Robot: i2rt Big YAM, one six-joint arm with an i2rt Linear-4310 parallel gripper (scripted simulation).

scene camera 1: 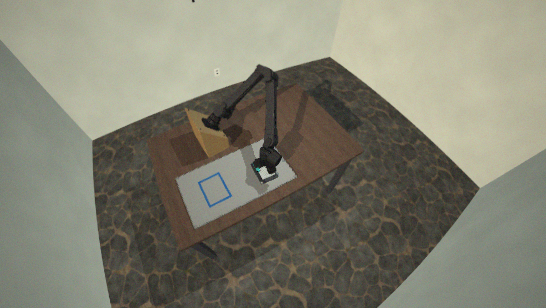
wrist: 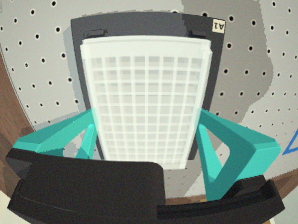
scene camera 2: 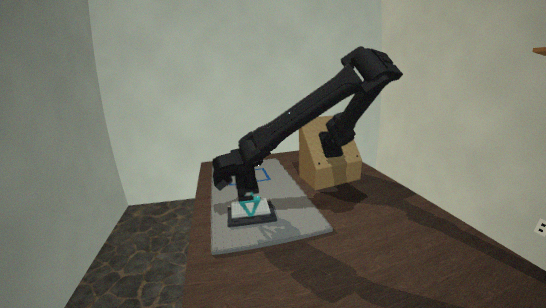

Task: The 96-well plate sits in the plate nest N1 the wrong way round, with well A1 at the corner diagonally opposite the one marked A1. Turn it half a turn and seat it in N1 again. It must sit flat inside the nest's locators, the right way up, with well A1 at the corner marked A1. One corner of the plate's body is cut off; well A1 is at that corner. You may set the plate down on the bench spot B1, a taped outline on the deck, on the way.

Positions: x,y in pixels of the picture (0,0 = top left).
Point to a dark plate nest N1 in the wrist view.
115,25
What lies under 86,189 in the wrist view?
My gripper.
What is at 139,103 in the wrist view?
A white 96-well plate.
